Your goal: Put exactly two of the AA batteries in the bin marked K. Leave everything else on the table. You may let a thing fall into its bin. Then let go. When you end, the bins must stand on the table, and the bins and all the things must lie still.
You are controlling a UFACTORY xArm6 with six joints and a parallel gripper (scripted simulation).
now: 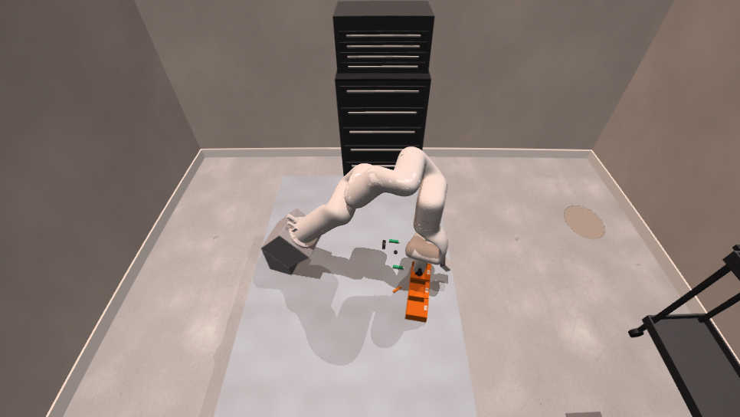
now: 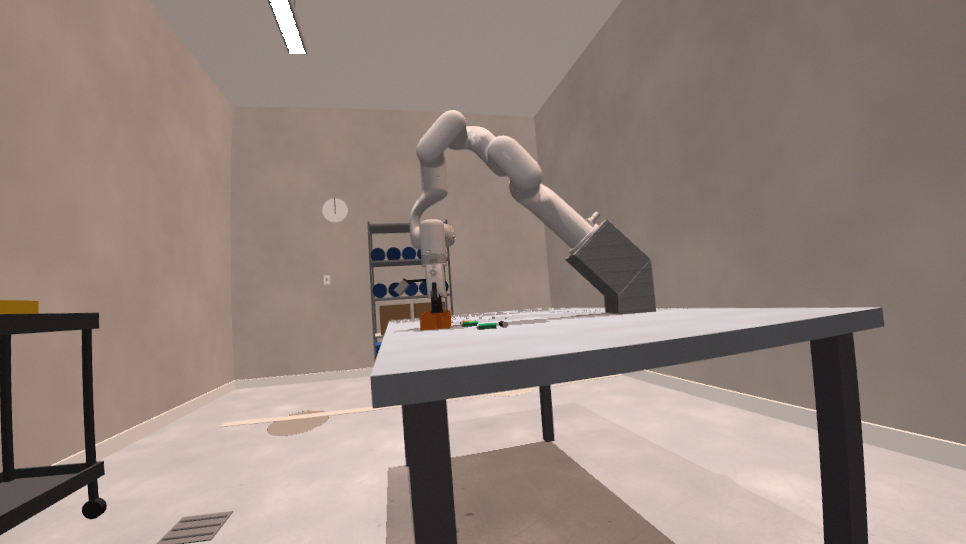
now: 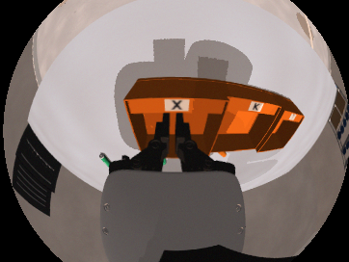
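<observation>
My hand is 17 cm past the dark AA battery, 15 cm to the right of it and 3 cm above it. From my hand the other things lie so: orange bin row (9 cm to the right, 1 cm below); then small orange piece (9 cm behind, 8 cm to the right, 3 cm below).
</observation>
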